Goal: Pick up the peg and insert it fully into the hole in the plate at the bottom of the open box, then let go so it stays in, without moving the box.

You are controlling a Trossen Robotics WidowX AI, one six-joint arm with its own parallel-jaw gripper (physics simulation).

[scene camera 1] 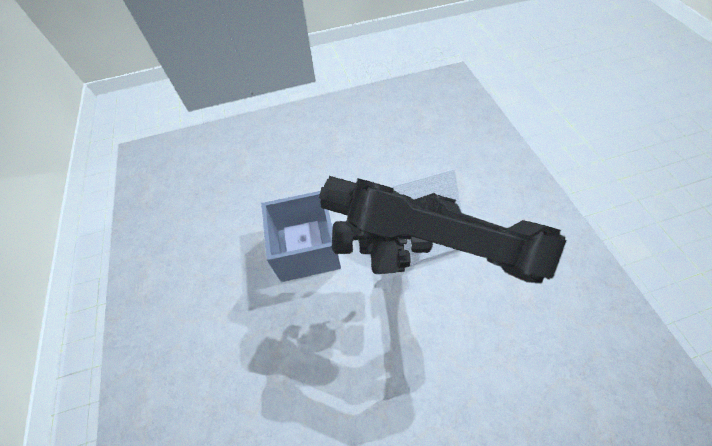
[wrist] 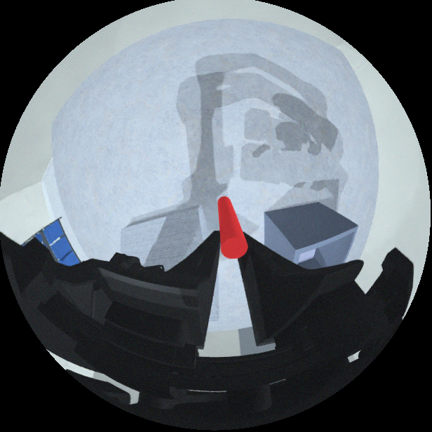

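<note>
Scene camera 1 shows the gripper (scene camera 1: 380,254), a blue-grey box (scene camera 1: 278,214) and a pale plate (scene camera 1: 305,235). Scene camera 1 does not show the red peg, hidden by the gripper. The wrist view shows the red peg (wrist: 232,241), the blue-grey box (wrist: 290,231) and the gripper (wrist: 227,236).
</note>
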